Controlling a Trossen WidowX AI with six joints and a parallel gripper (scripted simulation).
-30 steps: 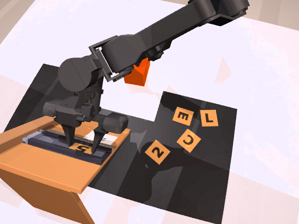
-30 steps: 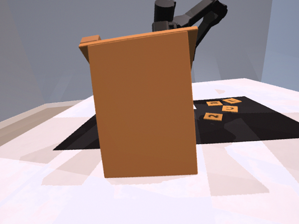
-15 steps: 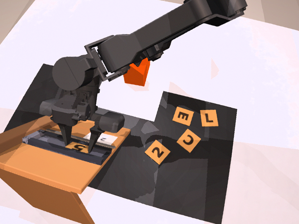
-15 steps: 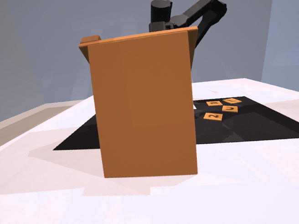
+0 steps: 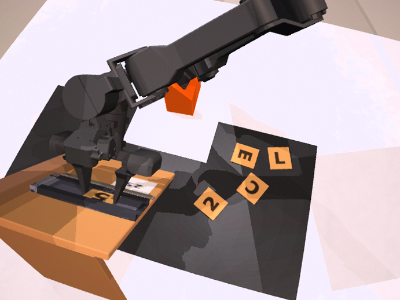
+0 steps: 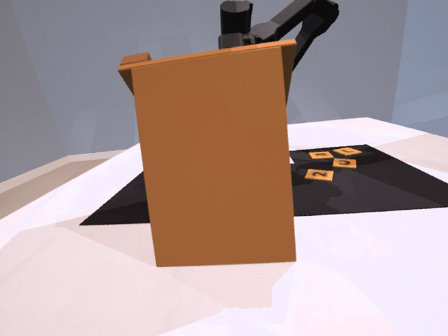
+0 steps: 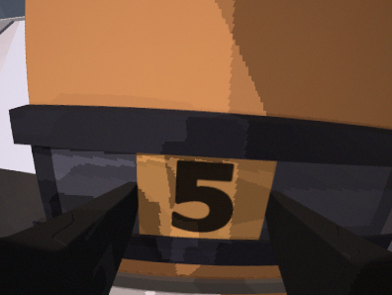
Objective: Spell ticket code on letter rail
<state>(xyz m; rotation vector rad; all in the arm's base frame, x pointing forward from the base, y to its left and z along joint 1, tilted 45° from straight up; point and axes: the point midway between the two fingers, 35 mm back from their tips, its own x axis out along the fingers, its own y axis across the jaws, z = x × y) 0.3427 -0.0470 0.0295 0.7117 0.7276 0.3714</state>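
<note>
Now: the white ticket 6 cm behind my gripper tip, 2 cm to the left of it and 8 cm below it. Round my gripper tip: tile marked 5 (right at my gripper tip); black mat (16 cm behind, 2 cm to the left, 18 cm below); tile marked 2 (10 cm behind, 18 cm to the left, 18 cm below).
</note>
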